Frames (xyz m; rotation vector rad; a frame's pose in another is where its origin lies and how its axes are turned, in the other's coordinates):
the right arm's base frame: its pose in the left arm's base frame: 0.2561 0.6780 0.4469 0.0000 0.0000 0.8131
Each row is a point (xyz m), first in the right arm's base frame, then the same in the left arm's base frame.
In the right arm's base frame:
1: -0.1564 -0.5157 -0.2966
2: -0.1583 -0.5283 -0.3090
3: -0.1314 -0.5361 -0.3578
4: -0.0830 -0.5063 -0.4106
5: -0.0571 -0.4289 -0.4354
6: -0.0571 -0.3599 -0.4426
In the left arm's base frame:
1: 0.5232 0.2100 0.1503
2: 0.5311 0.1999 0.1379
3: 0.5552 0.2141 0.0891
4: 0.5668 0.2698 0.0363
5: 0.5284 0.3418 0.0115
6: 0.4783 0.3892 0.0043

